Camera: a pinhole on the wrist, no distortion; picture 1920 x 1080 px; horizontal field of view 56.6 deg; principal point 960.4 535.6 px. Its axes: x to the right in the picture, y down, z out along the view. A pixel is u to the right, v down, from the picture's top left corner.
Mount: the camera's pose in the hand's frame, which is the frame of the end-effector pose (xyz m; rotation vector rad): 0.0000 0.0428 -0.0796 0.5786 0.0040 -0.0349
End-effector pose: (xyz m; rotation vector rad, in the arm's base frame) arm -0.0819 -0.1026 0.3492 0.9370 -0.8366 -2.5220
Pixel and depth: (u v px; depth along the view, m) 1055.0 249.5 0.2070
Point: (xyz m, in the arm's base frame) -0.1482 0.0008 0.3298
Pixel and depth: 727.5 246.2 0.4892
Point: -0.2516 0.2734 0.3788
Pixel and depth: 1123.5 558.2 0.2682
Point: -0.2070 0.0257 0.3643
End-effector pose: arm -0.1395 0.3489 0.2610 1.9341 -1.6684 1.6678
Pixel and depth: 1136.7 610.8 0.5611
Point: 0.2911 0.1497 0.2722
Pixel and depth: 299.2 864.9 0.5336
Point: 0.2897 0.2625 0.0316
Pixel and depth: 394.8 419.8 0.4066
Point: 0.1919 0.3503 0.1703
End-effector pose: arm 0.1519 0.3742 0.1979 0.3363 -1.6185 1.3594
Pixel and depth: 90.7 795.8 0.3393
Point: 0.1909 0.0793 0.1443
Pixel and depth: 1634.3 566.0 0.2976
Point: 0.0994 0.2236 0.3718
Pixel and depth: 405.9 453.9 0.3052
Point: 0.2140 0.1469 0.2155
